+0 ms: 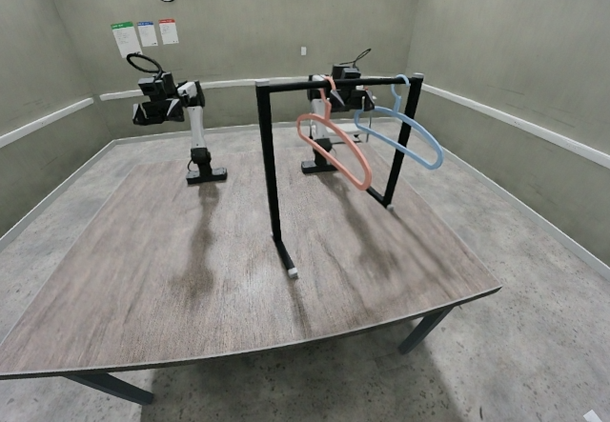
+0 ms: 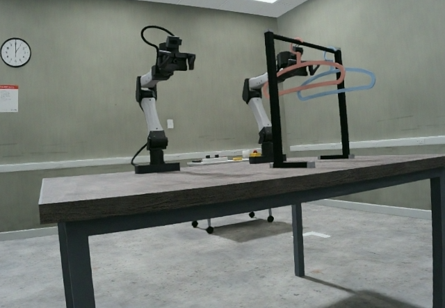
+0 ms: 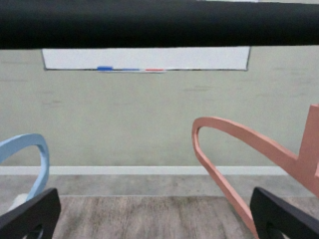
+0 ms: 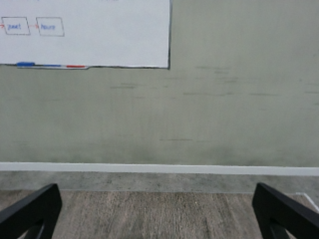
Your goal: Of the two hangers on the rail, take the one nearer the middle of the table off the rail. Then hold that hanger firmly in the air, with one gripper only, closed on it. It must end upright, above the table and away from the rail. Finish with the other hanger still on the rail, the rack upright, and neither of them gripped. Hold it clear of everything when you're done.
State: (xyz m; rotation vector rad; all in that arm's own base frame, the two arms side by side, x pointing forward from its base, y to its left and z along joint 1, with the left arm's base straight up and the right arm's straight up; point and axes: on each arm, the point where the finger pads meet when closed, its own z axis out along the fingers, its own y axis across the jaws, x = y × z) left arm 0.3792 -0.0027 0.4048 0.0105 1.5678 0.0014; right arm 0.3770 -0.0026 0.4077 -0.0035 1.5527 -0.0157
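Note:
Now: the pink hanger 11 cm to the right of my left hand, 6 cm ahead of it and 2 cm below it. Round my left hand: blue hanger (13 cm to the left, 2 cm below, 1 cm behind); then black rack (16 cm below, 4 cm to the right, 4 cm ahead).

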